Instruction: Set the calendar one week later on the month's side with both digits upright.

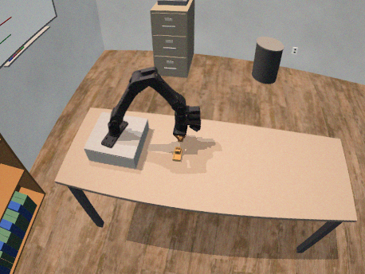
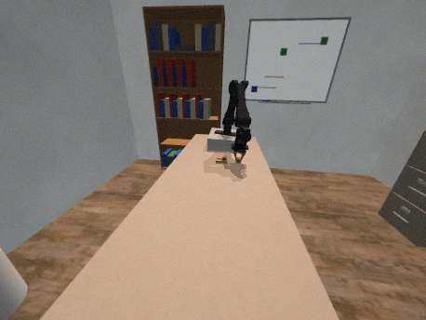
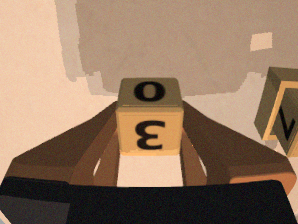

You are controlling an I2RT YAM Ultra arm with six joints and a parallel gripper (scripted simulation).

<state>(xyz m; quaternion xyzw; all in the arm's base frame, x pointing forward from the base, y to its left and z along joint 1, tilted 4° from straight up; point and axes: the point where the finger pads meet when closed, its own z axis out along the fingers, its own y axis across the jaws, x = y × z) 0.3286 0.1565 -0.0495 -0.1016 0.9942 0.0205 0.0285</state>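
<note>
The wooden digit cube lies right at my hand. From my hand the other things lie so: calendar tray: 100 mm to the right, 20 mm ahead, 10 mm below.
</note>
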